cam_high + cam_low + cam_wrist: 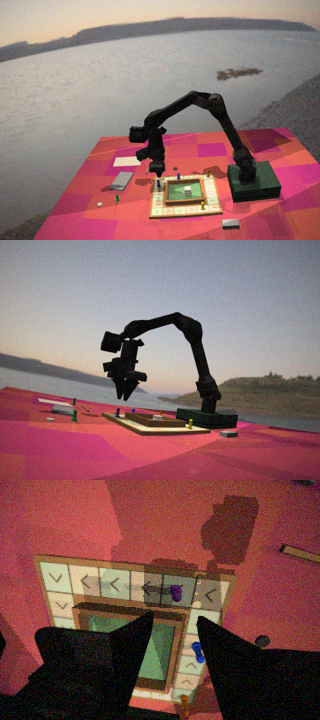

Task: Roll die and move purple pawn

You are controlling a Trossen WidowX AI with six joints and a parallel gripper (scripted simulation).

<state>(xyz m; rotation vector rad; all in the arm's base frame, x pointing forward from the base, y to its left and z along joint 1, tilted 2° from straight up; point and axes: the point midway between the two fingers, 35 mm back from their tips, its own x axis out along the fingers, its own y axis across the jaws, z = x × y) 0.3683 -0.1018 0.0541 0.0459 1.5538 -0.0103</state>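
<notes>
The purple pawn lies 5 cm below my gripper tip and 1 cm ahead of it. Round my gripper tip: blue pawn (9 cm behind, 5 cm below, 4 cm to the right); white die (11 cm behind, 7 cm to the left, 5 cm below); green tray (10 cm behind, 7 cm to the left, 7 cm below).
</notes>
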